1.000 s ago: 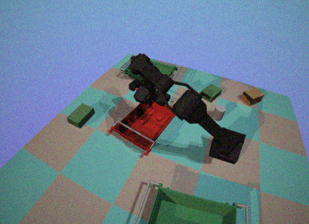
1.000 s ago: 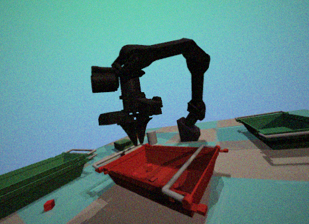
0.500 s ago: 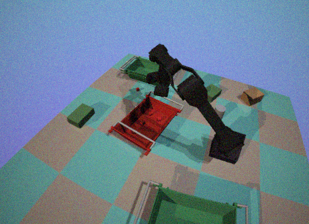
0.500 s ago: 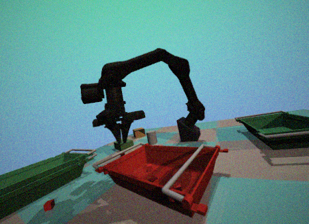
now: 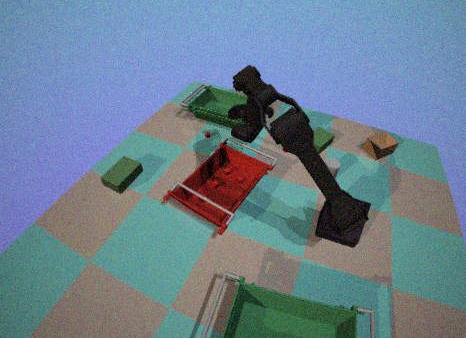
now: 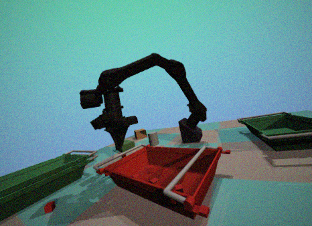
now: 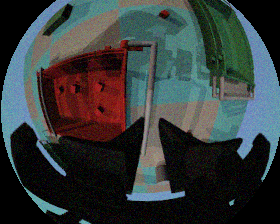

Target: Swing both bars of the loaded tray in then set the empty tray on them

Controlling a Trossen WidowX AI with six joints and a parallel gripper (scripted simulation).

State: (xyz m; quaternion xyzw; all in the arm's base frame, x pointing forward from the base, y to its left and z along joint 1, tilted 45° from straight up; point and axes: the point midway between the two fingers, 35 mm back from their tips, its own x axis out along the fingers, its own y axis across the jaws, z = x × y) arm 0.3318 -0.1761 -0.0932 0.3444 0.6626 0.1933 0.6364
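My gripper tip is now 540 mm to the right of the green tray, 260 mm past it and 50 mm above it. From my gripper tip the other things lie so: grey cylinder 290 mm behind, 60 mm below, 30 mm to the right; then small red block 200 mm ahead, 80 mm below, 70 mm to the right; then red cube 120 mm behind, 110 mm to the right, 80 mm below.
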